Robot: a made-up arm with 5 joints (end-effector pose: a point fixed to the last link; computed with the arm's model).
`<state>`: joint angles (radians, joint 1 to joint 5).
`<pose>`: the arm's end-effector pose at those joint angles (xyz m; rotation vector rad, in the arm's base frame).
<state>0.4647 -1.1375 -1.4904 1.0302 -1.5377</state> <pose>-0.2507 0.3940 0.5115 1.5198 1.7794 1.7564</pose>
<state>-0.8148 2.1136 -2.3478 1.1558 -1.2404</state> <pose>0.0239 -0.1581 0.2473 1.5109 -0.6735 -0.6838</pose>
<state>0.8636 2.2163 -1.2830 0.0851 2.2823</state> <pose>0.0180 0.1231 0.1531 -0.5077 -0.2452 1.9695</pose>
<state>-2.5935 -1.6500 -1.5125 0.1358 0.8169</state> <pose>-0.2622 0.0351 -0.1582 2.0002 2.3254 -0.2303</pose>
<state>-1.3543 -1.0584 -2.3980 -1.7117 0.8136</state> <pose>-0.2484 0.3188 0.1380 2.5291 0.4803 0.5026</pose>
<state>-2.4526 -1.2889 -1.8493 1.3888 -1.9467</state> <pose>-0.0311 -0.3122 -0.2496 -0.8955 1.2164 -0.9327</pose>
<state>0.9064 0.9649 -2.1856 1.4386 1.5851</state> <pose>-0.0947 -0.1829 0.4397 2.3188 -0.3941 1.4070</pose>
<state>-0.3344 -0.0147 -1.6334 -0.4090 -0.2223</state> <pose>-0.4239 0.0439 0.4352 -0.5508 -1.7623 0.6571</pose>
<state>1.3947 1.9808 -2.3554 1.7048 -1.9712</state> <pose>-0.1766 -0.1220 -0.1654 -2.0968 -0.9907 2.0457</pose>
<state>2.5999 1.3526 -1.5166 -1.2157 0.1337</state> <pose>-0.0866 -0.0249 -0.1982 0.7284 -2.5687 -1.3857</pose>
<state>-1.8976 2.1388 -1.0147 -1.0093 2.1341</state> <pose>0.2351 -0.0140 -0.1013 1.7522 -1.0850 -1.4294</pose>
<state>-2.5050 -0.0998 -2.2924 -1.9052 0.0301</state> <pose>-0.3189 0.0830 -0.0026 1.1151 -0.3266 -1.2705</pose>
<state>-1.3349 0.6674 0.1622 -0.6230 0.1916</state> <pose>-0.0737 0.3419 0.2559 -1.2443 1.1509 0.8682</pose>
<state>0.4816 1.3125 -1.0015 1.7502 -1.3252</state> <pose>-0.2683 -0.4817 0.4225 0.9616 -0.9806 -1.3116</pose>
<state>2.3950 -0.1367 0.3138 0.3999 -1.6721</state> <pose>-0.3644 -0.5100 -0.3144 1.5343 -0.1730 -1.5198</pose>
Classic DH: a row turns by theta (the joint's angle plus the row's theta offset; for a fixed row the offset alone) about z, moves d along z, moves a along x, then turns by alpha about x. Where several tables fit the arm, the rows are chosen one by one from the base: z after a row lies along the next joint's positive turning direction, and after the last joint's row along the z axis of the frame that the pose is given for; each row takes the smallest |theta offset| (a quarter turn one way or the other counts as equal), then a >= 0, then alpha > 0; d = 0 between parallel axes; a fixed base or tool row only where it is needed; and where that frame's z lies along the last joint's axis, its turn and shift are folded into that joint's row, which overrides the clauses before.
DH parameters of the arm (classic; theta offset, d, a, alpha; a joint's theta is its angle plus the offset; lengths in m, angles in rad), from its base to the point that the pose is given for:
base (fixed): 1.5708 0.141 0 1.5708
joint 1: 0 -0.117 0.07 -1.5708
joint 2: 1.5708 0.269 0.098 1.5708
joint 3: 0 -0.133 0.007 1.5708
joint 4: 0 -0.097 0.197 -1.5708
joint 5: 0 -0.014 -0.256 -1.5708
tool (fixed): 3.1416 0.053 0 0

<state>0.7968 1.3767 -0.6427 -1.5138 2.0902</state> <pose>0.2839 -0.1181 0.2238 -1.4486 -0.5207 0.9098</pose>
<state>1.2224 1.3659 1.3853 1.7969 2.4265</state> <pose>-0.3690 -0.2057 0.1328 0.2650 2.5756 -0.3636</pose>
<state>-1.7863 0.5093 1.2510 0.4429 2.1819</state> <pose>-0.3910 0.5045 0.1353 0.0693 -1.2088 2.5246</pose>
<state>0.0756 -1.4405 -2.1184 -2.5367 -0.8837</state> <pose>-0.3335 0.4437 0.3269 -1.3977 0.2825 1.3632</pose>
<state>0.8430 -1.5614 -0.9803 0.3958 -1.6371</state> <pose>-0.1650 0.2146 0.7553 -1.6401 -1.1627 -1.4101</pose>
